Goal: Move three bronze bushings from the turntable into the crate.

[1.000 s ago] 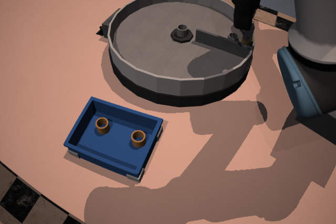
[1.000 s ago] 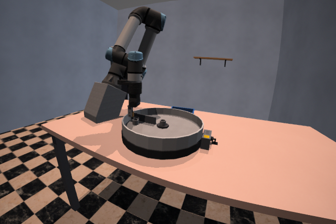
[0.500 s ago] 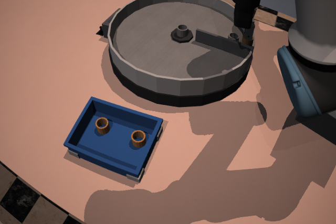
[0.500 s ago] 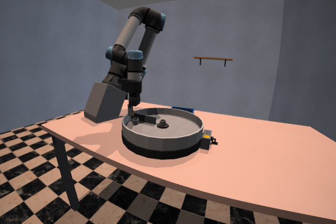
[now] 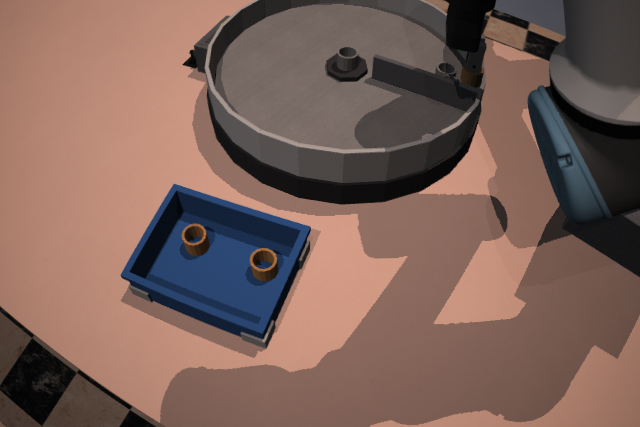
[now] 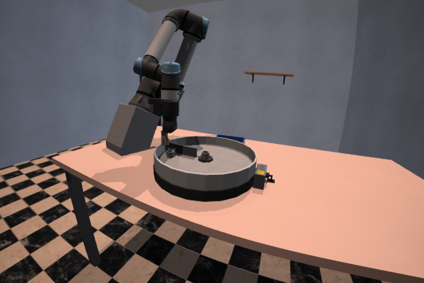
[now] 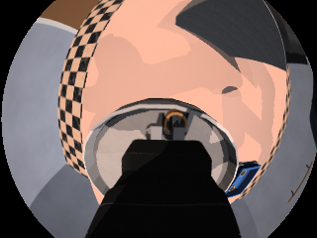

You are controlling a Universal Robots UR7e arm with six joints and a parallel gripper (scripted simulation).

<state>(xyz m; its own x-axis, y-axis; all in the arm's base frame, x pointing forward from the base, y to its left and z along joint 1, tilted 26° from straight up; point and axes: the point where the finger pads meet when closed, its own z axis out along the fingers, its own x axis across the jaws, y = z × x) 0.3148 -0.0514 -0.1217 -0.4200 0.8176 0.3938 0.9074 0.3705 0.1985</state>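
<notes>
The blue crate is 12 cm ahead of my hand, 42 cm to the left of it and 9 cm below it. Also, from my hand: grey turntable 18 cm ahead, 6 cm to the left, 6 cm below.
</notes>
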